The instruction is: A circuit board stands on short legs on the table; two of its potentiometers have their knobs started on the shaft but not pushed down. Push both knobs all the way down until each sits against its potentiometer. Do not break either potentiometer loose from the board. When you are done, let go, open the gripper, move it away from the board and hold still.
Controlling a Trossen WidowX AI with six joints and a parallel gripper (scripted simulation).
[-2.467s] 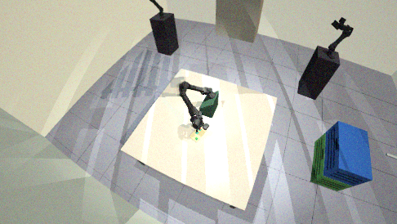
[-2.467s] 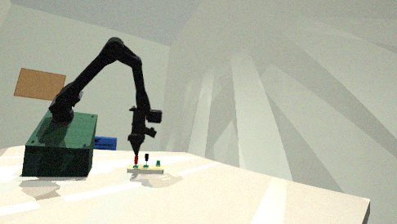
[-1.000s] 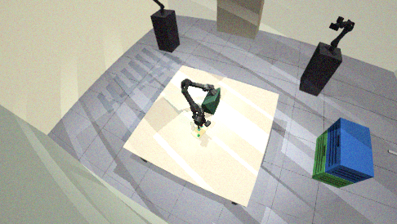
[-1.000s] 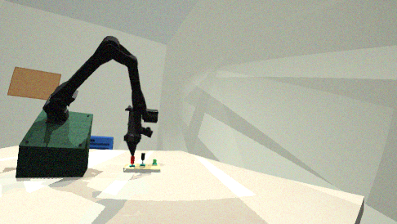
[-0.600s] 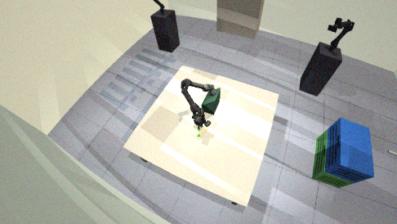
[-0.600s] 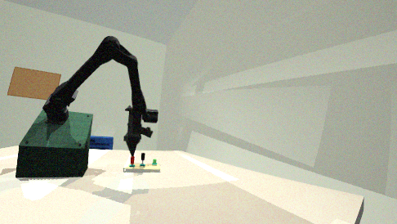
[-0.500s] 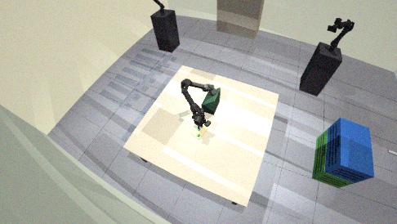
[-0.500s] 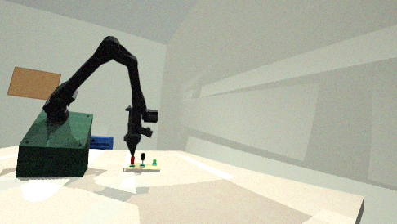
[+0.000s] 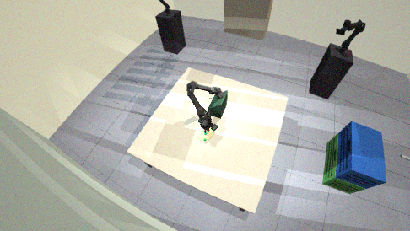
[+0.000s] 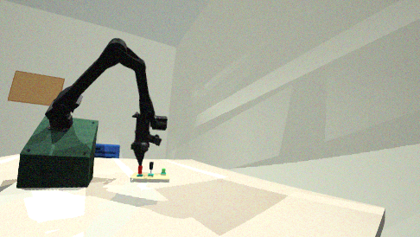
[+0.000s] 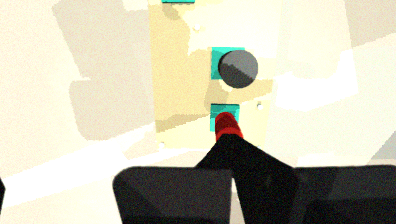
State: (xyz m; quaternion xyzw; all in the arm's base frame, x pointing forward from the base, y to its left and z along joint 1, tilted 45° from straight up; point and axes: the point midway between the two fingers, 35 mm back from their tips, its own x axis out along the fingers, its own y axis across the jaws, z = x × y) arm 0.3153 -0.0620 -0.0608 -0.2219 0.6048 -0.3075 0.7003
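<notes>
My gripper tip is 40 mm short of the black knob and 10 mm to the left of it. Round my gripper tip: red knob (20 mm below).
</notes>
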